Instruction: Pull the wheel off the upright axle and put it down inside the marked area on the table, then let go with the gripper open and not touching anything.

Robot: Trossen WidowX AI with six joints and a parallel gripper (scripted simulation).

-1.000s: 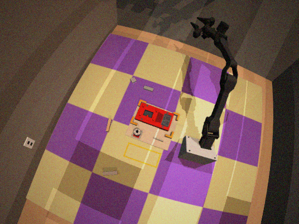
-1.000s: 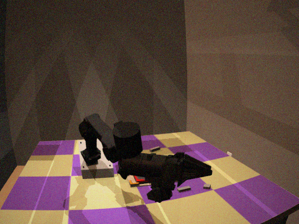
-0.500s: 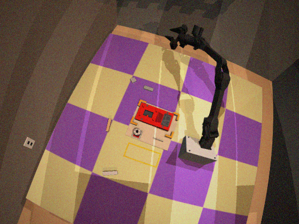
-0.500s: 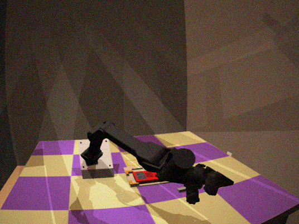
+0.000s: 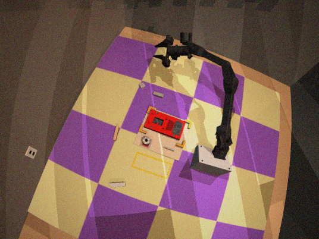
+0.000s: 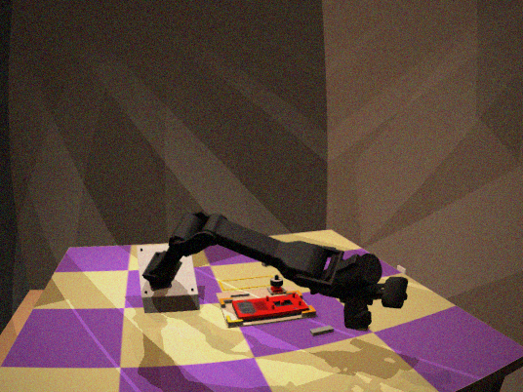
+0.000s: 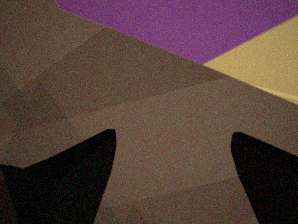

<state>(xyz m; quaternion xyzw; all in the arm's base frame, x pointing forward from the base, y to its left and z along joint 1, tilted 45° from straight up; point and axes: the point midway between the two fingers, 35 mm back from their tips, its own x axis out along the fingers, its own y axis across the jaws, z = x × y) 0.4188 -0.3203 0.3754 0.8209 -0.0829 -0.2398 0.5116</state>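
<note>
Right now my gripper tip is 8 cm past the wheel, 48 cm to the right of it and 12 cm above it. Round my gripper tip: upright axle 7 cm behind, 48 cm to the left, 13 cm below; tan block 9 cm ahead, 47 cm to the left, 15 cm below.
</note>
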